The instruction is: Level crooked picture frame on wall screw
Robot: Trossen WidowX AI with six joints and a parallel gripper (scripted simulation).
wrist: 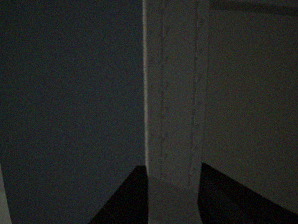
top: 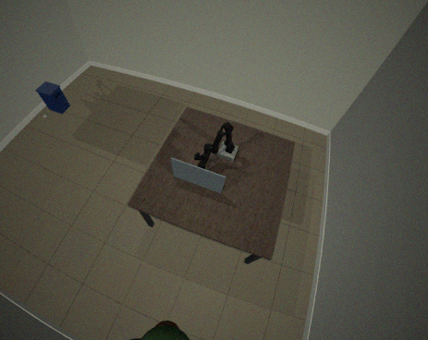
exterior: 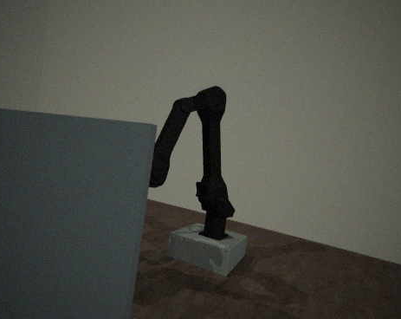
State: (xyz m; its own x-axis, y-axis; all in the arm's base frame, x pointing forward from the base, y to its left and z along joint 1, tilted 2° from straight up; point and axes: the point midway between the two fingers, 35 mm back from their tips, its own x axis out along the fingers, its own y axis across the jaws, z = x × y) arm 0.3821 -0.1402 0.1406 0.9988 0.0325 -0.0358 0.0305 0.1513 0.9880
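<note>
The grey picture frame is 5 cm below my gripper tip, 1 cm to the right of it and 1 cm ahead of it. From my gripper tip the other things lie so: blue-grey wall panel (6 cm below, 2 cm ahead).
</note>
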